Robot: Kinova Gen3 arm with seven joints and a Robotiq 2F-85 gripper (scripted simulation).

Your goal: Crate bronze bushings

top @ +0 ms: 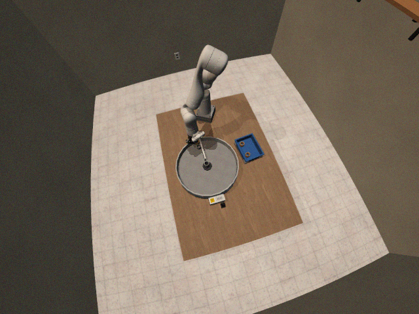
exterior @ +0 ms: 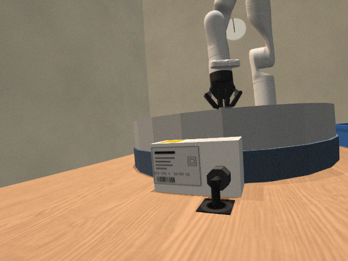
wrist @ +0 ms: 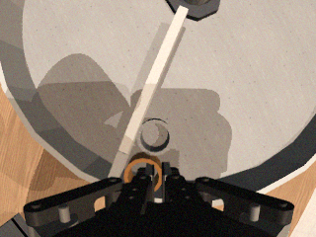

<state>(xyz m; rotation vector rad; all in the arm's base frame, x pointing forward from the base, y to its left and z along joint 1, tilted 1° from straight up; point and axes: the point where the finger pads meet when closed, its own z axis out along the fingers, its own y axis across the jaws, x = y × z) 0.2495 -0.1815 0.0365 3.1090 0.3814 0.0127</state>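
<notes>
The blue crate lies 18 cm ahead of my hand, 34 cm to the left of it and 8 cm below it. Also, from my hand: turning table 20 cm ahead, 5 cm below.
</notes>
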